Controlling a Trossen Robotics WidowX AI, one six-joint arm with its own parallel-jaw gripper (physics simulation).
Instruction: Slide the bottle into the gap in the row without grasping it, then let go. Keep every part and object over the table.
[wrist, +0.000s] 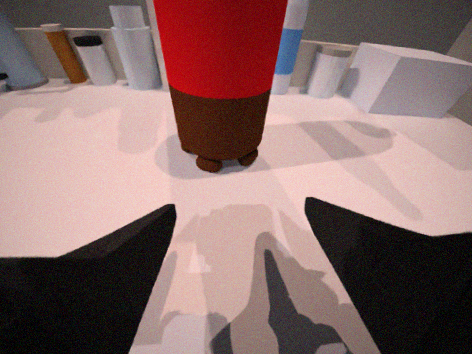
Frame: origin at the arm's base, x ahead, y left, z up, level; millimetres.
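Where they show: gripper, fingertip midpoint: (240, 207).
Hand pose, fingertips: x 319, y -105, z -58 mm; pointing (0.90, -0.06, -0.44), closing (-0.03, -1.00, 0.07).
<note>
Each offset is from my fingertips to the centre of the thing. "*": to the spot under its first point. Level surfaces: height alone.
The bottle @(* dx +91, dy +12, dz +47 mm) (218, 75), red above and dark brown below with small rounded feet, stands upright on the pale table @(dz -66 mm) (60, 185), beyond my fingertips. Its top is cut off by the view. My gripper (240, 207) is open, with nothing between its black fingers, and the bottle stands apart from the tips. A row stands behind: an orange-brown container @(dx +422, dy +350, dz -12 mm) (66, 56), a white jar with a black lid @(dx +412, dy +284, dz -22 mm) (96, 62), a pale clear bottle @(dx +398, dy +183, dz +5 mm) (136, 57), a white bottle with a blue band @(dx +389, dy -129, dz +41 mm) (289, 52) and a white jar with a grey lid @(dx +381, dy -243, dz -16 mm) (327, 74). The bottle hides the middle of the row.
A white box @(dx +343, dy -416, dz -12 mm) (407, 80) stands at the right end of the row. A blue-grey rounded object @(* dx +387, dy +428, dz -8 mm) (17, 57) stands at the far left, beside a small dark-topped thing cut off by the edge. A low ledge runs behind the row. Shadows of the arm lie between my fingers.
</note>
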